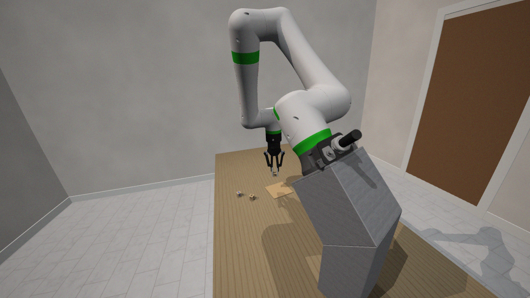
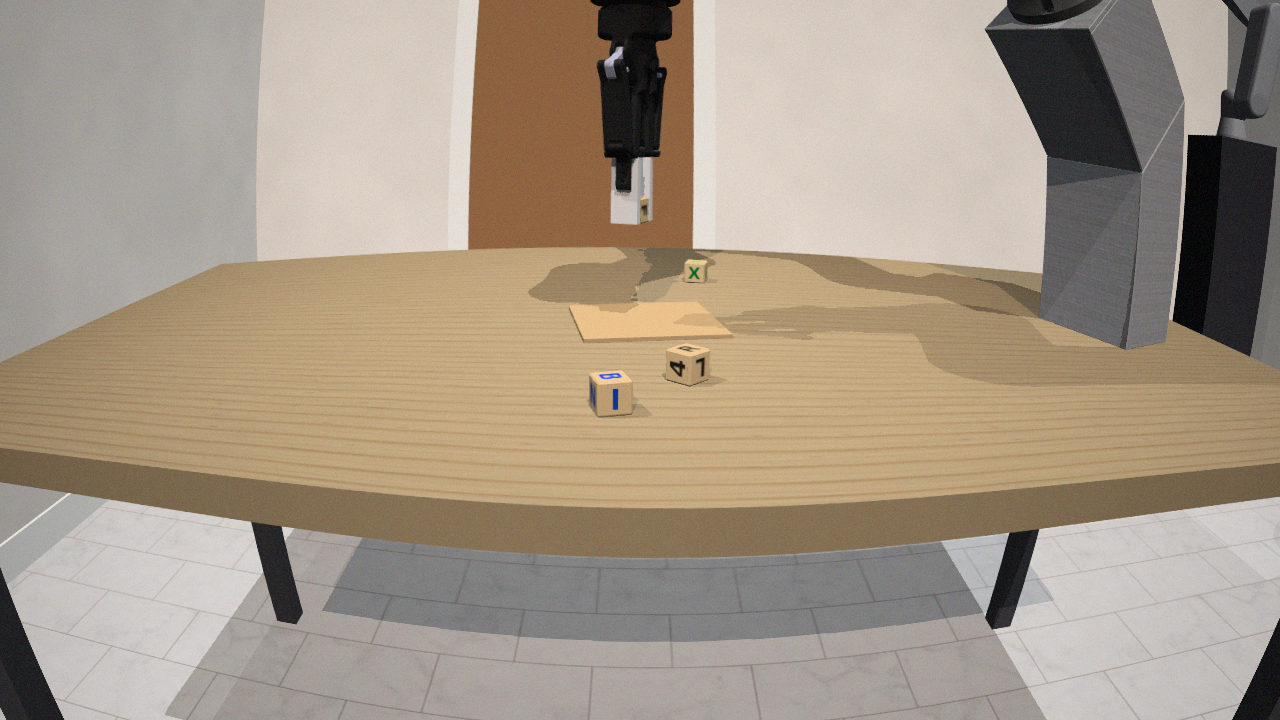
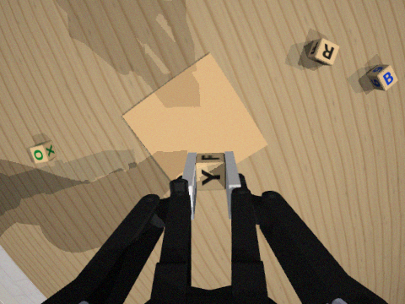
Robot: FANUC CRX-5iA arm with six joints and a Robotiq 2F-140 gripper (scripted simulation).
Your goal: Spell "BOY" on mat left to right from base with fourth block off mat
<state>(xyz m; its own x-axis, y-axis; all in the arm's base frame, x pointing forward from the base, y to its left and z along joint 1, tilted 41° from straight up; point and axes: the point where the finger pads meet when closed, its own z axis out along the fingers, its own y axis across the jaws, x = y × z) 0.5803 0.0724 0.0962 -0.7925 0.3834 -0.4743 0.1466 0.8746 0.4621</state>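
Now: hand 1 cm past the tan mat, 2 cm to the left of it and 14 cm above it. Round my hand: block 3 cm behind, 24 cm to the left, 12 cm below.
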